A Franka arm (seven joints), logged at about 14 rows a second.
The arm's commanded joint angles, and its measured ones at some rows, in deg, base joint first. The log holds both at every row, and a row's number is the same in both.
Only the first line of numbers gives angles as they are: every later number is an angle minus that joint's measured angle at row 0.
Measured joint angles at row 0:
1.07, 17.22, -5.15, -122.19, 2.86, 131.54, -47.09
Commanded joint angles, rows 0 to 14:
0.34, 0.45, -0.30, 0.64, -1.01, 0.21, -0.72
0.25, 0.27, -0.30, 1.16, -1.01, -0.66, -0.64
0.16, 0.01, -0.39, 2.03, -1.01, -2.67, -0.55
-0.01, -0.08, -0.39, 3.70, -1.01, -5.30, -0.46
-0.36, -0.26, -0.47, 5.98, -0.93, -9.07, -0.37
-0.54, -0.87, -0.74, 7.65, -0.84, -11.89, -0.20
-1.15, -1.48, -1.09, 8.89, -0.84, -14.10, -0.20
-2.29, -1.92, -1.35, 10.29, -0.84, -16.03, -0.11
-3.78, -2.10, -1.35, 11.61, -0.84, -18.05, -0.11
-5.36, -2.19, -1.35, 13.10, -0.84, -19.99, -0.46
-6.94, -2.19, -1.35, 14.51, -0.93, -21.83, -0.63
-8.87, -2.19, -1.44, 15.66, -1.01, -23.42, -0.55
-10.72, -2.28, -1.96, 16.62, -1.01, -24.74, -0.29
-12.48, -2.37, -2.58, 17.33, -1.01, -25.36, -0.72
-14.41, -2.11, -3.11, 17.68, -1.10, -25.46, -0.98
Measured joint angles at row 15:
-11.05, -1.97, -2.76, 16.21, -0.71, -23.53, -0.10
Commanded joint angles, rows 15 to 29:
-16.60, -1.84, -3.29, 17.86, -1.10, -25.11, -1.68
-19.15, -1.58, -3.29, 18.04, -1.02, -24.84, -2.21
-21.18, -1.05, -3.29, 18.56, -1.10, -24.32, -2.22
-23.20, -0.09, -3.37, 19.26, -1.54, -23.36, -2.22
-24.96, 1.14, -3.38, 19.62, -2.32, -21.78, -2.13
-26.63, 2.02, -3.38, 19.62, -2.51, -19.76, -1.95
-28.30, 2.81, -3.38, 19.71, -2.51, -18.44, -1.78
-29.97, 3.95, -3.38, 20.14, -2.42, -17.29, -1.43
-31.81, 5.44, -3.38, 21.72, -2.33, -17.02, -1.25
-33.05, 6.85, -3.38, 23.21, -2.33, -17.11, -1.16
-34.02, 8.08, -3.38, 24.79, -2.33, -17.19, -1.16
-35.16, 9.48, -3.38, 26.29, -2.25, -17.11, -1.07
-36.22, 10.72, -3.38, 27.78, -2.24, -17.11, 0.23
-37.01, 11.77, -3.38, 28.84, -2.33, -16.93, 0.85
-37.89, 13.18, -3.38, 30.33, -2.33, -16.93, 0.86
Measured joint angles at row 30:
-35.87, 9.72, -4.22, 25.60, -1.98, -16.28, -0.60
